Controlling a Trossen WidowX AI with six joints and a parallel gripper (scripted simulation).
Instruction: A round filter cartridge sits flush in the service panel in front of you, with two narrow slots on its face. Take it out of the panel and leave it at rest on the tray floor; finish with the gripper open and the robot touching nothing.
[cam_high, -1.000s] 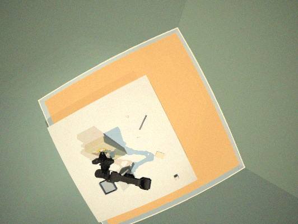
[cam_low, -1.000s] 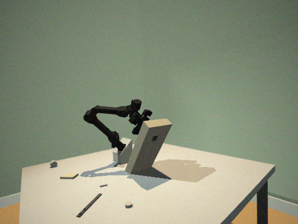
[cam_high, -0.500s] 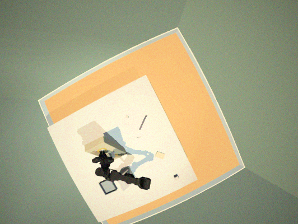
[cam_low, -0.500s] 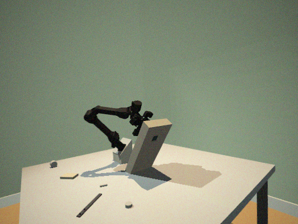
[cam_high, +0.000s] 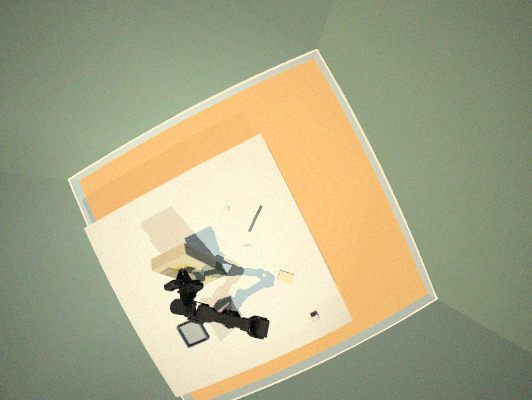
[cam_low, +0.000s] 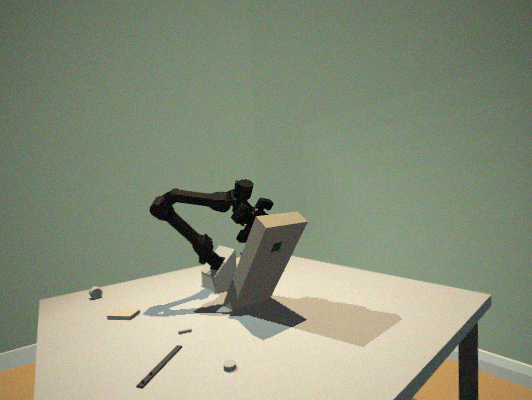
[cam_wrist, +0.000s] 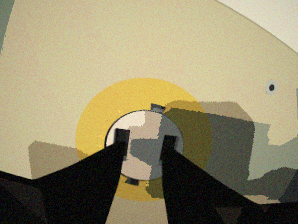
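Right now the round filter cartridge is 20 mm ahead of my gripper tip and 10 mm below it. Round my gripper tip: service panel: 90 mm below, 30 mm behind; dark-rimmed tray: 410 mm behind, 300 mm to the left, 260 mm below; tan pad: 380 mm to the right, 370 mm behind, 260 mm below.
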